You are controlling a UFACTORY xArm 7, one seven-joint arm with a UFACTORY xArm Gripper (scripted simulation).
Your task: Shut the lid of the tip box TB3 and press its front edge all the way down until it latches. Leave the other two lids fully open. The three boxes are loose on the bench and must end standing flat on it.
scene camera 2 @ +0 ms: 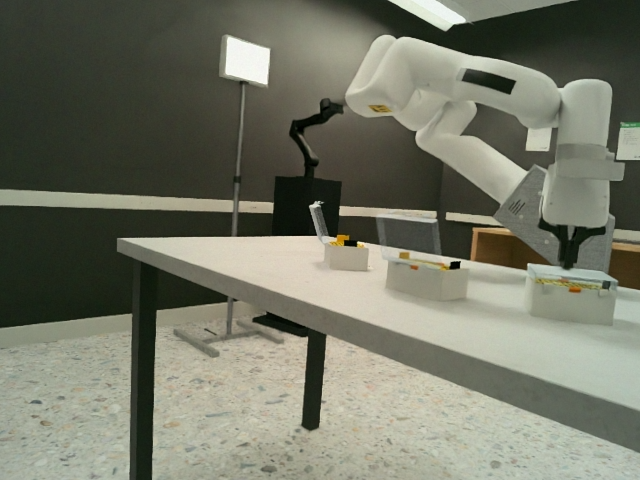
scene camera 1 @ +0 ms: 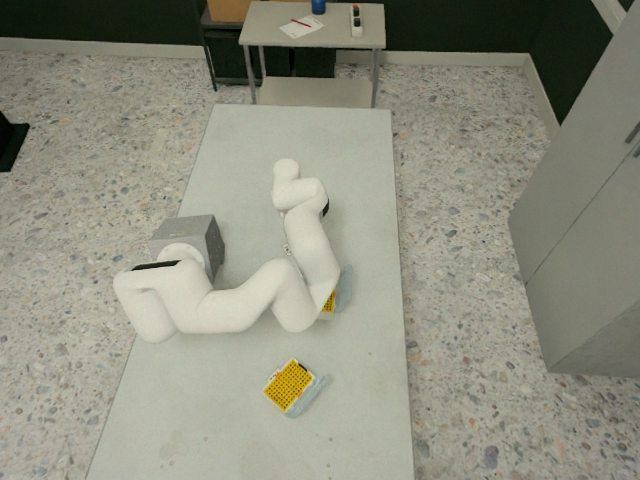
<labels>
tip box: scene camera 2; scene camera 1
tip box: scene camera 2; scene camera 1
same spot on tip box: (scene camera 2: 406,242) = (scene camera 1: 345,288)
same spot on tip box: (scene camera 1: 305,397) = (scene camera 2: 314,205)
</labels>
